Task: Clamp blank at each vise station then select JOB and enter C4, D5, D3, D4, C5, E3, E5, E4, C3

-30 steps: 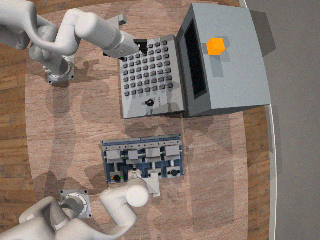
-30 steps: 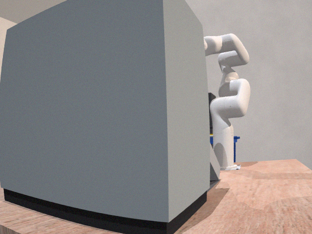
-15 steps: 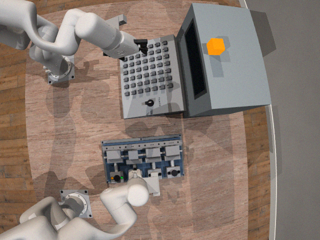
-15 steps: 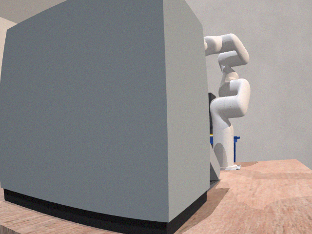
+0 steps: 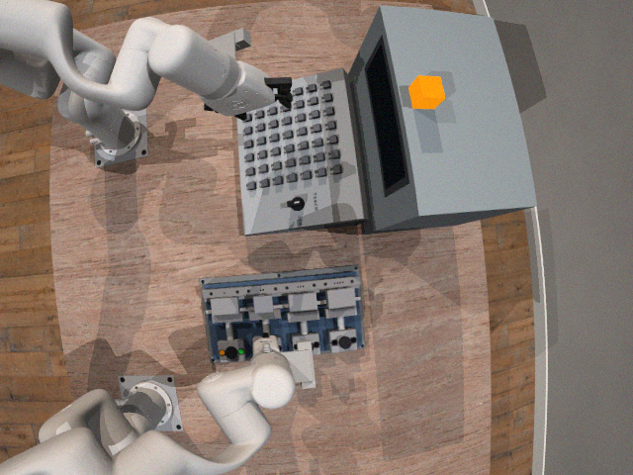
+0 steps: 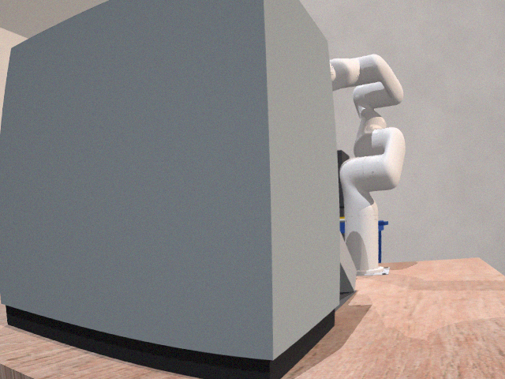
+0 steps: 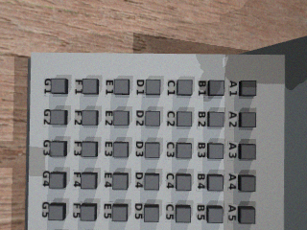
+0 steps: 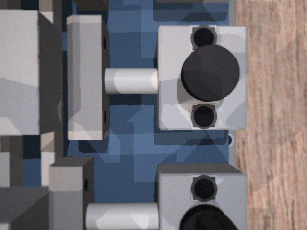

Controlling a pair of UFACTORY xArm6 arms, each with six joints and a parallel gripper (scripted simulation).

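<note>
Now: left hand 180 mm above the selector knob, 160 mm to the left of it and 60 mm short of it. The rest, counted from my left hand: key C5 (170 mm below, 90 mm ahead, 40 mm to the right); key C3 (170 mm below, 90 mm ahead, 30 mm to the left); key C4 (170 mm below, 90 mm ahead).
</note>
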